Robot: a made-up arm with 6 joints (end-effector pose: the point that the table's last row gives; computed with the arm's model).
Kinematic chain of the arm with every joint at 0, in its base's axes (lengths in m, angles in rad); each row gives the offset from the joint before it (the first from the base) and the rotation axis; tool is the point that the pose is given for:
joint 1: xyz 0 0 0.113 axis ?
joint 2: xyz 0 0 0 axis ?
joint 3: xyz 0 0 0.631 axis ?
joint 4: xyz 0 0 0 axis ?
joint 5: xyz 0.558 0 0 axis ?
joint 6: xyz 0 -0.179 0 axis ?
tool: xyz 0 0 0
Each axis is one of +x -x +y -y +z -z.
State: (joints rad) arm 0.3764 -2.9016 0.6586 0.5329 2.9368 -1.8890
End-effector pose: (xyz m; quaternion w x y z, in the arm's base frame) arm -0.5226 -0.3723 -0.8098 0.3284 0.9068 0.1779 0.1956
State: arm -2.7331 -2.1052 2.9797 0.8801 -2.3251 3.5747
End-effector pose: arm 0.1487 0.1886 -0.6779 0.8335 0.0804 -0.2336 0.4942
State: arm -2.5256 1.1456 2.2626 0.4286 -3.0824 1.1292
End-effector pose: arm -0.7083 -0.3019 0.9074 0.4230 0.6876 0.4280 -0.4063
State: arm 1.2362 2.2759 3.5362 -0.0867 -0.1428 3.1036
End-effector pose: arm 0.3871 0.5703 0.2306 0.3466 -0.6677 -0.5214 -0.4026
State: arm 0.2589 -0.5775 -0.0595 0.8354 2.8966 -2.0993
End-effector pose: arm 0.1028 -0.0970 1.0333 0.0571 0.1655 0.1469 -0.9735
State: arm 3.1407 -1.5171 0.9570 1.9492 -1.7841 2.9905
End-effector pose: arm 1.1712 -0.0672 0.3616 0.2425 -0.6857 -0.4935 0.4769
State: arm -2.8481 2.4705 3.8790 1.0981 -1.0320 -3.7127
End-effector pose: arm -0.3349 -0.0161 0.1953 0.2787 -0.2958 -0.9075 0.1060
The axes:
joint 1: +z
joint 2: +y
joint 3: -y
joint 4: -x
joint 5: -y
joint 6: -x

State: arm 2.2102 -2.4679 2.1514 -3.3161 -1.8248 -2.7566
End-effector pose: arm 0.1059 -0.4379 -0.9386 0.5253 -0.0364 -0.2108 0.8236
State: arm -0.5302 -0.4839 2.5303 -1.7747 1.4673 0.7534
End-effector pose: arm -0.6932 0.4484 0.9163 0.0707 -0.4643 0.8095 -0.3525
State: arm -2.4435 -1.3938 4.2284 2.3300 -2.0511 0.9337
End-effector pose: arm 0.1565 -0.0295 -0.0160 0.4136 -0.3441 -0.8361 -0.1075
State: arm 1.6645 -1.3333 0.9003 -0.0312 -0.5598 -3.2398
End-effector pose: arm 0.2672 -0.9313 0.7047 0.5718 -0.4119 -0.5294 -0.4724
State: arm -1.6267 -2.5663 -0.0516 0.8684 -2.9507 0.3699
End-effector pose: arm -0.0666 0.8805 -0.1997 0.5537 0.3113 -0.0037 -0.7723
